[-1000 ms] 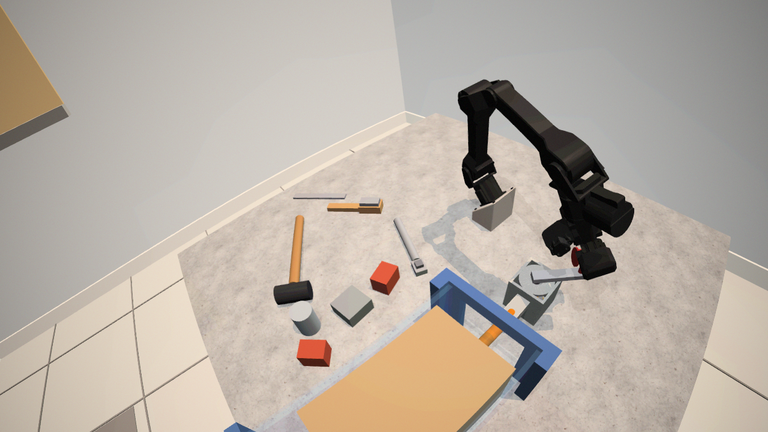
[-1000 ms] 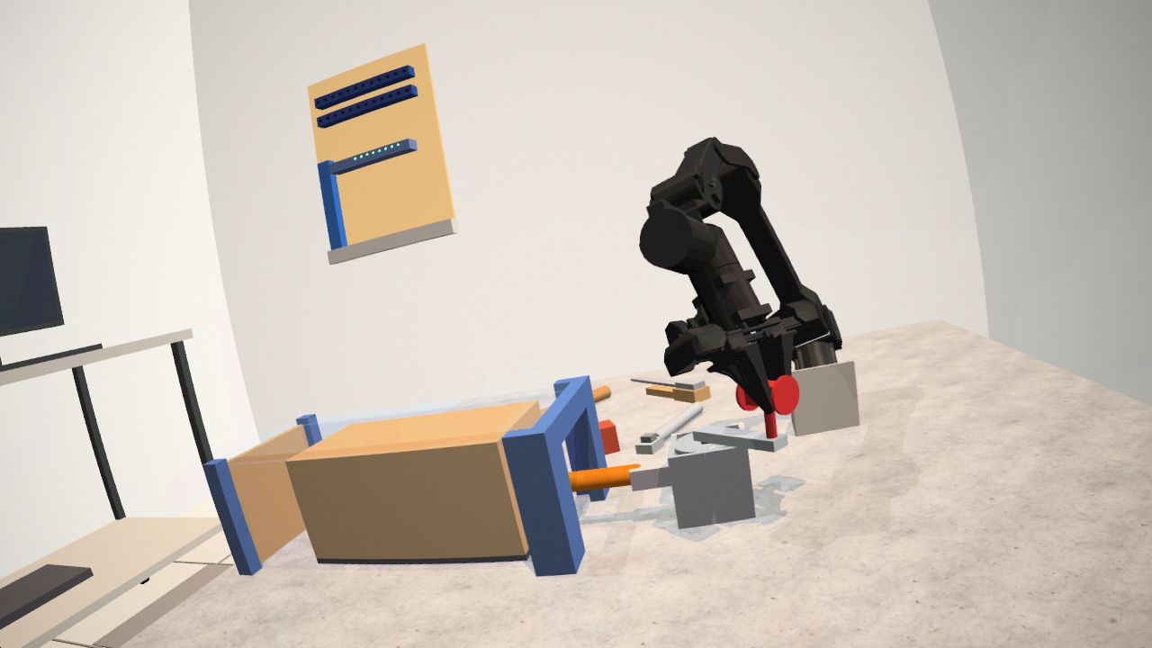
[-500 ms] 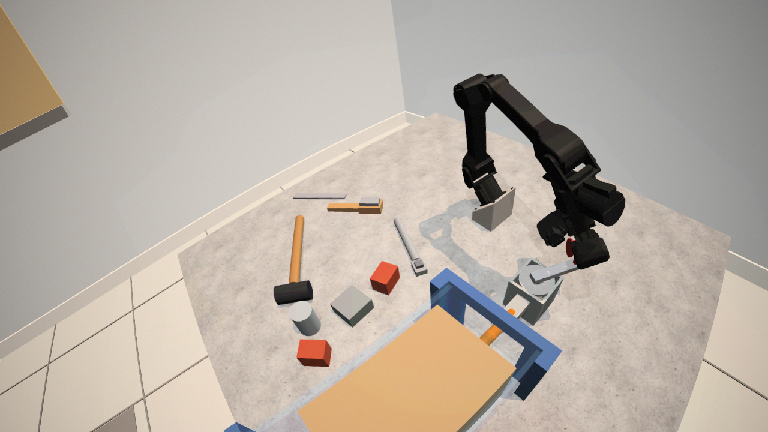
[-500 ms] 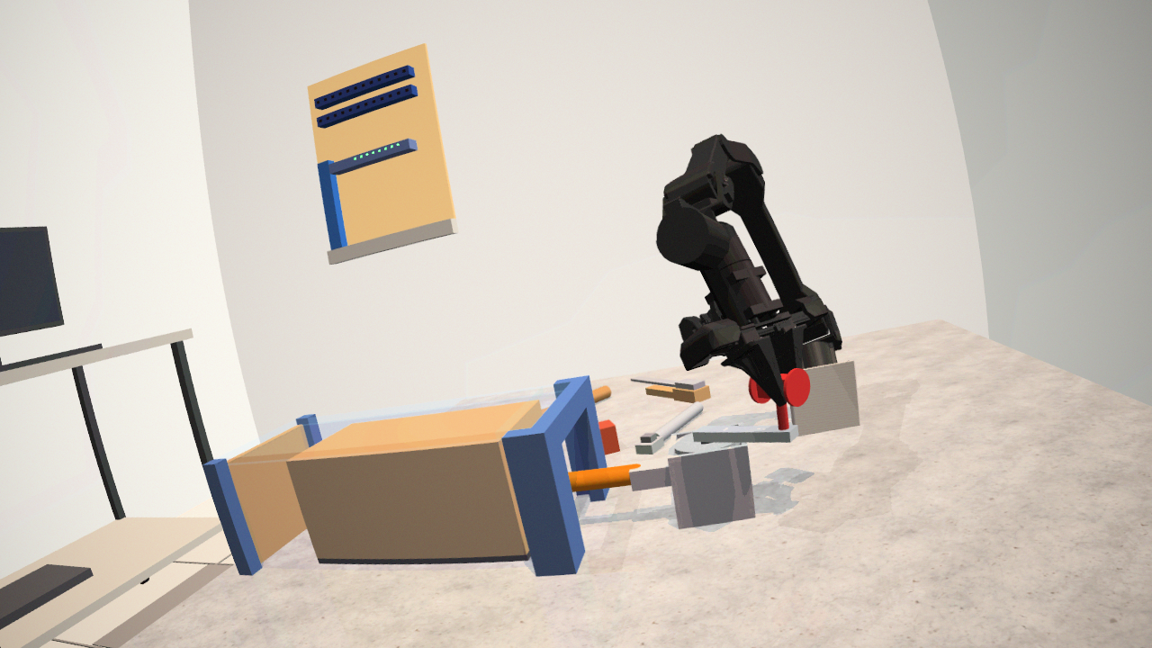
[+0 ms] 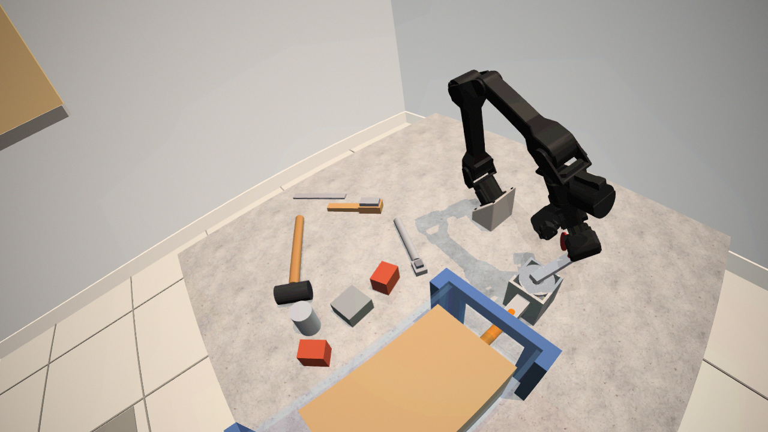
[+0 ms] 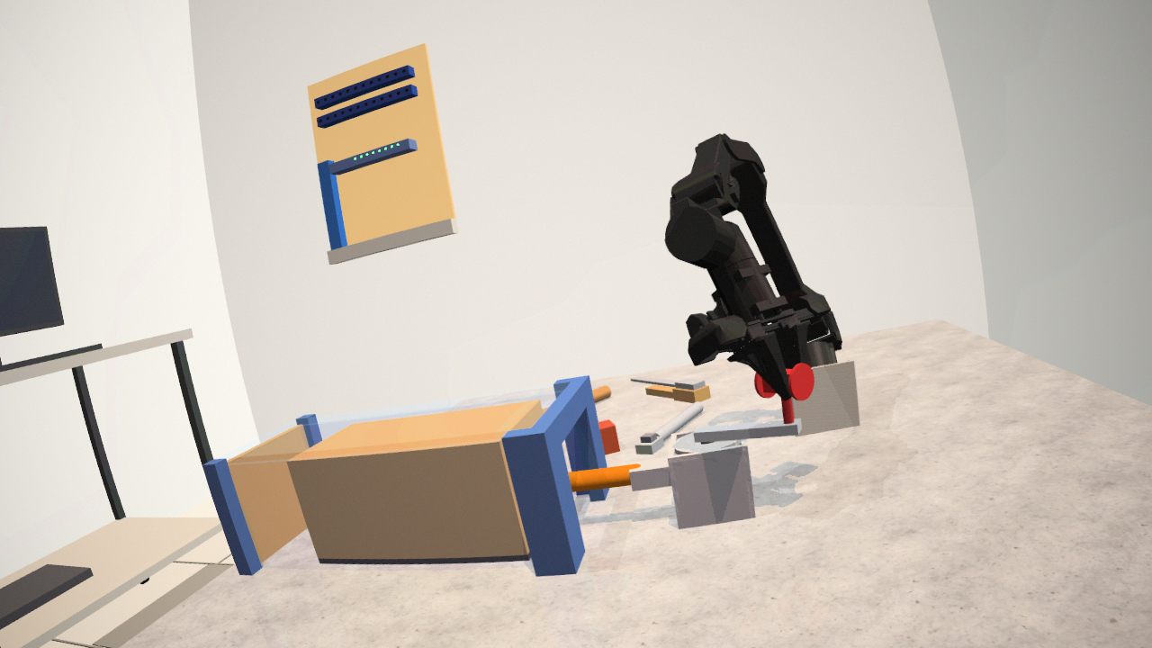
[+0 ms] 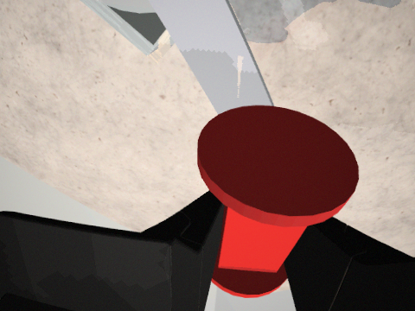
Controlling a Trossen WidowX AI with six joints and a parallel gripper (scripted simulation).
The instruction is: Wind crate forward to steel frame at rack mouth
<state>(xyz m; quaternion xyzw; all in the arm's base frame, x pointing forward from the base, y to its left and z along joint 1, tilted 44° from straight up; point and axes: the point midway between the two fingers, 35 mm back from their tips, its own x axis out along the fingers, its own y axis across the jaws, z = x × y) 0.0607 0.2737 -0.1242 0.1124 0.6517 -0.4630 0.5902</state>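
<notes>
The crank handle is 5 cm ahead of my gripper tip, 3 cm below it and 2 cm to the right of it. Also, from my gripper tip: blue steel frame: 27 cm ahead, 3 cm below, 2 cm to the right; then red knob: 1 cm to the right, 1 cm ahead; then grey winch: 10 cm below, 9 cm ahead, 4 cm to the right.
</notes>
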